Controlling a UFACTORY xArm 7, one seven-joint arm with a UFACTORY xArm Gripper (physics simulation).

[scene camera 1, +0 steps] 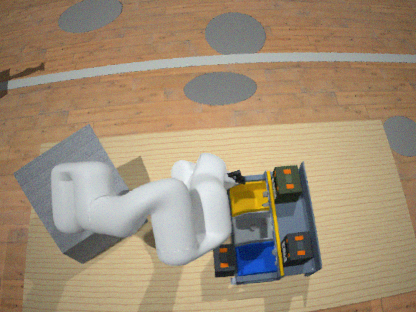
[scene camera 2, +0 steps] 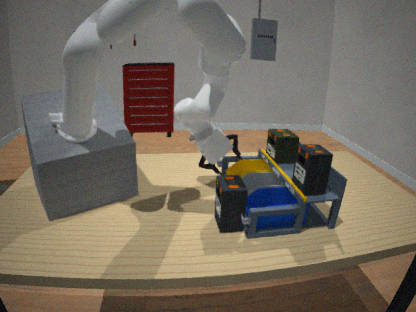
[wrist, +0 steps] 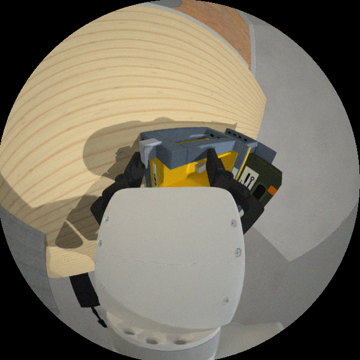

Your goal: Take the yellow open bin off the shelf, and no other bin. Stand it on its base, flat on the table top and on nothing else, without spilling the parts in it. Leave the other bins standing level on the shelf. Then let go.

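Frame: origin at the arm's base, x ahead, y right, z down, level; millimetres.
Where they show: gripper, fingertip midpoint: (scene camera 1: 233, 185) (scene camera 2: 229, 165); arm's base, link origin: (scene camera 2: 76, 128).
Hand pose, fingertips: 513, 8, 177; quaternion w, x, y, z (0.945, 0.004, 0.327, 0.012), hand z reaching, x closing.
Observation:
Things, the pixels of their centre, and the offset from my fingertips, as dx, dy, dz. "spot": a spot on its surface instead.
- yellow open bin, body centre: (scene camera 2: 252, 174) (scene camera 1: 254, 198) +59, +66, +15
- blue-grey shelf, surface spot: (scene camera 1: 311, 220) spot: +197, +231, -84
- blue bin, body centre: (scene camera 2: 274, 207) (scene camera 1: 261, 258) +14, +286, +15
- green box, body centre: (scene camera 1: 286, 184) (scene camera 2: 282, 145) +156, +86, -92
- yellow strip, body centre: (scene camera 2: 280, 170) (scene camera 1: 275, 221) +87, +187, -49
The yellow open bin (scene camera 1: 248, 197) (scene camera 2: 250, 166) (wrist: 182, 175) stands at the far end of the lower row of the blue-grey shelf (scene camera 1: 311, 220) (scene camera 2: 275, 215) (wrist: 182, 153). A small grey piece shows inside it in the wrist view. The grey bin (scene camera 1: 250, 226) (scene camera 2: 263, 180) is beside it, then the blue bin (scene camera 1: 256, 259) (scene camera 2: 272, 200). My gripper (scene camera 2: 229, 164) (wrist: 174, 157) is open and empty, tilted, at the yellow bin's front end. In the wrist view one finger is outside the bin's front and the other appears over its inside. Contact cannot be told.
A dark box (scene camera 1: 224, 257) (scene camera 2: 230, 204) stands on the table before the blue bin. A green box (scene camera 1: 287, 183) (scene camera 2: 283, 146) (wrist: 265, 175) and another dark box (scene camera 1: 297, 249) (scene camera 2: 313, 171) stand on the shelf's upper board, behind the yellow strip (scene camera 1: 276, 225) (scene camera 2: 282, 175).

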